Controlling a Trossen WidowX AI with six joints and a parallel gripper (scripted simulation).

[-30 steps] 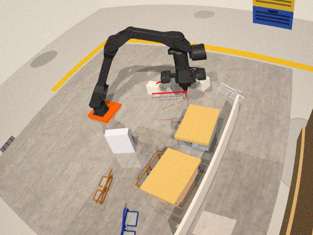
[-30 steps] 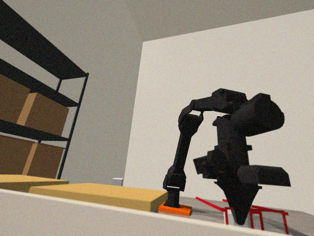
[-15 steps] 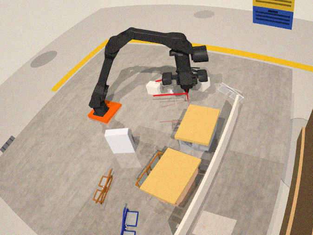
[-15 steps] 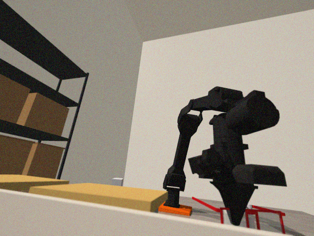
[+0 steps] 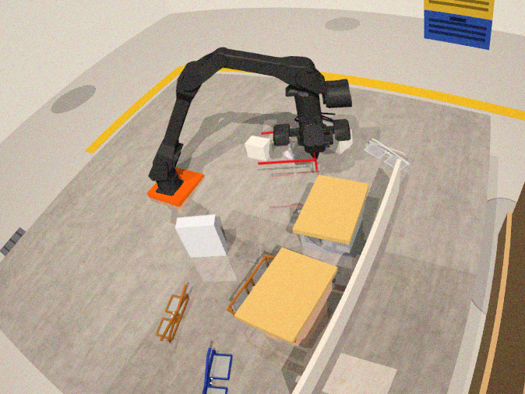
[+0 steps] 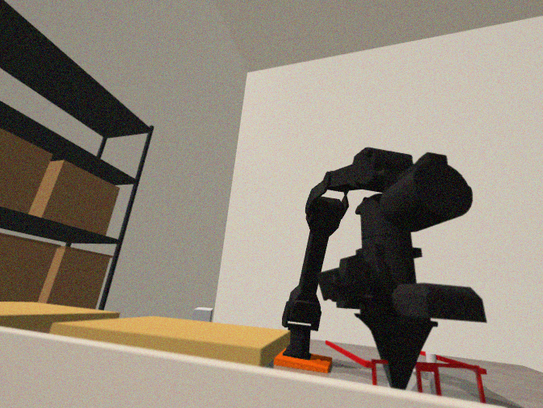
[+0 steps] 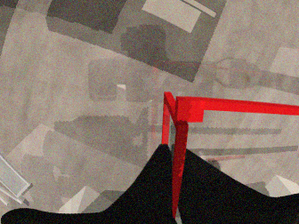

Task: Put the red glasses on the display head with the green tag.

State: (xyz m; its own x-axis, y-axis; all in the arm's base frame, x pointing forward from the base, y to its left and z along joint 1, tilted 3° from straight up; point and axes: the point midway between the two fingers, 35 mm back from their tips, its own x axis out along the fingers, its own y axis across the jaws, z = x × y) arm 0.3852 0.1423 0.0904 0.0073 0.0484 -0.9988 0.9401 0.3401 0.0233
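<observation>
The white post is 10 cm behind my gripper tip, 6 cm to the left of it and 4 cm below it. Round my gripper tip: cream wall (20 cm ahead, 31 cm to the right).
</observation>
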